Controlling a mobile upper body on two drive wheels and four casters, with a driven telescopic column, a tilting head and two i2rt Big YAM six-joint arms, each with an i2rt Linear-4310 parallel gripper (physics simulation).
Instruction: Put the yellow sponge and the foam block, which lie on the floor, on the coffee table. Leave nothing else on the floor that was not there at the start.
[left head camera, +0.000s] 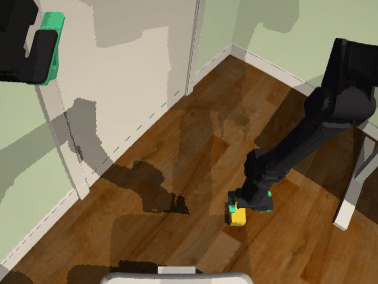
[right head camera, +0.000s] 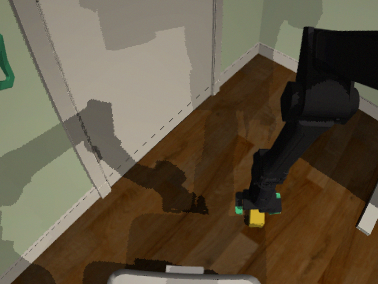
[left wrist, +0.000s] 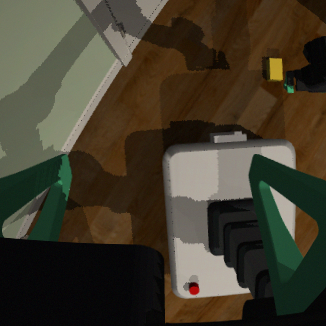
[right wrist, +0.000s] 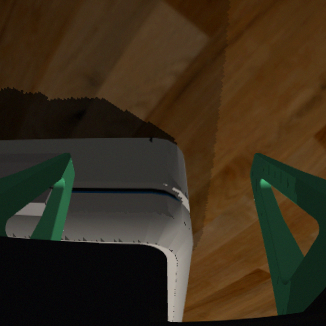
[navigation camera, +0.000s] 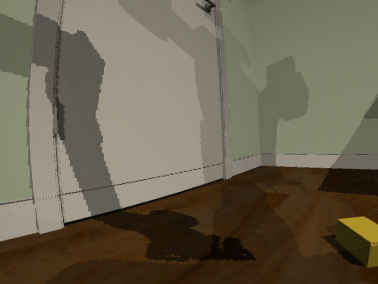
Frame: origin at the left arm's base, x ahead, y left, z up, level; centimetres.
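Seen in the pictures: left gripper, fingertip midpoint: (left head camera: 18, 70) (left wrist: 159, 164); right gripper, fingertip midpoint: (left head camera: 244, 211) (right head camera: 254, 212) (left wrist: 296, 85) (right wrist: 161, 162).
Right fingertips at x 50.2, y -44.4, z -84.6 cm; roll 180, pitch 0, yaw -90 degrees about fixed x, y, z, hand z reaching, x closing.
A point is followed by its place in that frame.
The yellow sponge (left head camera: 238, 216) @(x 62.0, y -51.0, z -116.2 cm) (right head camera: 257, 218) @(x 61.6, y -51.1, z -116.1 cm) (left wrist: 275, 69) @(x 63.7, y -51.1, z -116.2 cm) (navigation camera: 357, 229) @(x 64.2, y -49.1, z -116.2 cm) is a yellow block lying on the wooden floor. It does not show in the right wrist view. My right gripper (left head camera: 250, 202) (right head camera: 258, 204) @(x 50.2, y -44.4, z -84.6 cm) (right wrist: 161, 162) @(x 50.2, y -44.4, z -84.6 cm) is open and empty, pointing down; in the head views it overlaps the sponge's upper edge, and in the left wrist view it is right of the sponge, apart from it. My left gripper (left wrist: 159, 164) @(x 33.8, y 0.1, z -13.7 cm) is open and empty, high above my base, far from the sponge. The foam block and the coffee table's top cannot be made out.
My white base (left head camera: 175, 280) @(x 29.4, y -21.8, z -94.7 cm) (left wrist: 192, 165) @(x 24.5, y -7.5, z -94.7 cm) (right wrist: 110, 215) @(x 32.3, y -37.3, z -97.2 cm) is below the sponge in the head views. A slanted white leg (left head camera: 344, 217) (right head camera: 369, 220) stands at the right. A pale door (left head camera: 130, 60) @(x 102.9, y -4.6, z -67.9 cm) (navigation camera: 150, 110) @(x 101.4, y -3.5, z -88.6 cm) and green walls with white baseboards bound the floor.
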